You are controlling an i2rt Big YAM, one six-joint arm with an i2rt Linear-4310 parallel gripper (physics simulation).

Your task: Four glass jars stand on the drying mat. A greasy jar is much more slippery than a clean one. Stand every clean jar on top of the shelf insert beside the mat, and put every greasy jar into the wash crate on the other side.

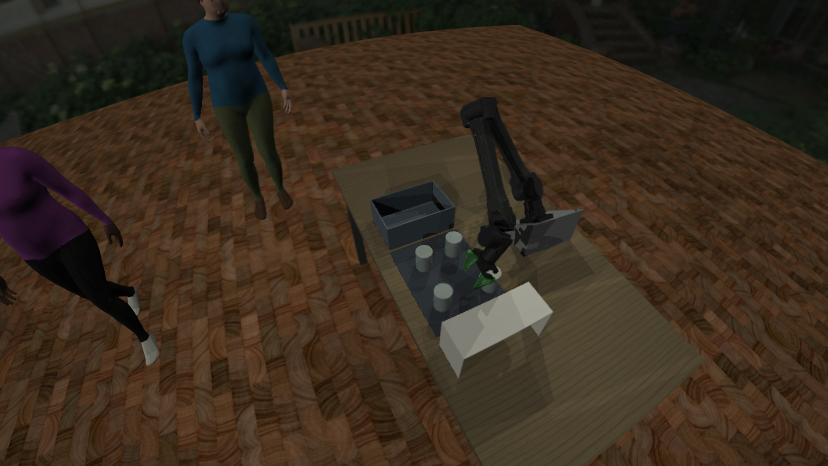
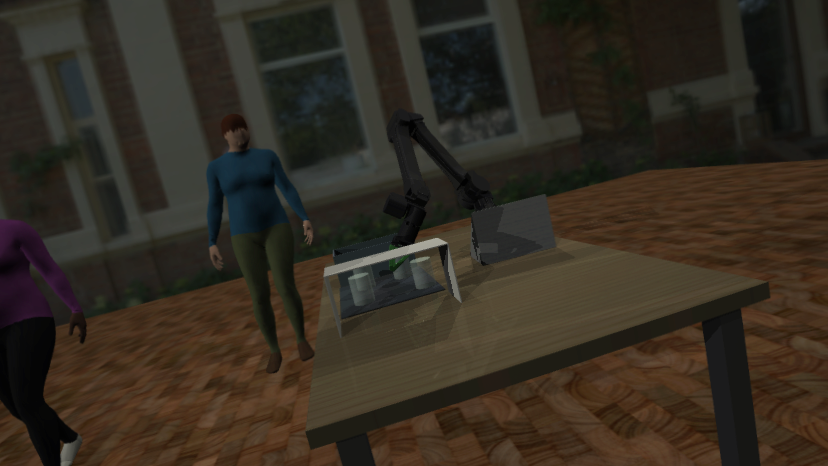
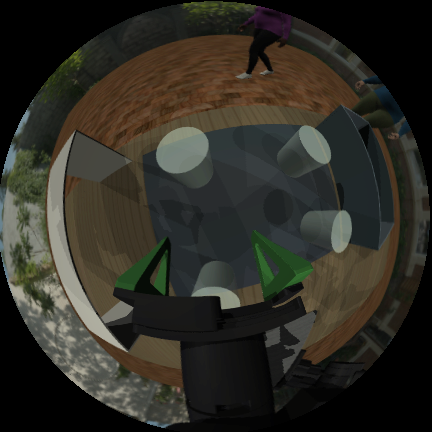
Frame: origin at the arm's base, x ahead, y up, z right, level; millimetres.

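Where they show: gripper, between the fingertips: [image 1: 469,279] [image 2: 392,269] [image 3: 210,237]; arm's base, origin of its link: [image 1: 536,220] [image 2: 490,221] [image 3: 286,370].
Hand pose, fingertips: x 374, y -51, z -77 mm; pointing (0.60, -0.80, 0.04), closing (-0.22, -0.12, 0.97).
Each offset is from my fingertips to the top centre of the thing. Level surfaces: height alone.
Four pale, translucent jars stand upright on the dark drying mat @(dy -74 mm) [image 1: 414,283] [image 3: 225,190]. One jar @(dz -4, dx +108, dy +10 mm) [image 1: 443,297] [image 2: 360,294] [image 3: 185,155] is at the shelf end; two more, a jar @(dz +182, dx +81, dy +10 mm) [image 1: 424,259] [image 3: 304,151] and a jar @(dz +190, dx -54, dy +10 mm) [image 1: 453,246] [image 3: 327,230], are at the crate end. The fourth jar @(dz -20, dx -86, dy +10 mm) [image 1: 489,287] [image 2: 421,274] [image 3: 215,275] is nearest my gripper [image 1: 469,279] [image 3: 210,237], partly hidden by it. My gripper is wide open and empty, low above the mat. The white shelf insert @(dz -209, dx +38, dy +83 mm) [image 1: 509,315] [image 2: 382,257] [image 3: 56,200] bears no jar. Clean and greasy jars look alike.
The blue-grey wash crate @(dz +413, dx +13, dy +43 mm) [image 1: 421,228] [image 3: 355,165] stands at the mat's opposite end from the shelf insert. A grey upright panel [image 1: 553,231] [image 2: 518,228] stands by the arm's base. Two people stand on the floor beyond the table.
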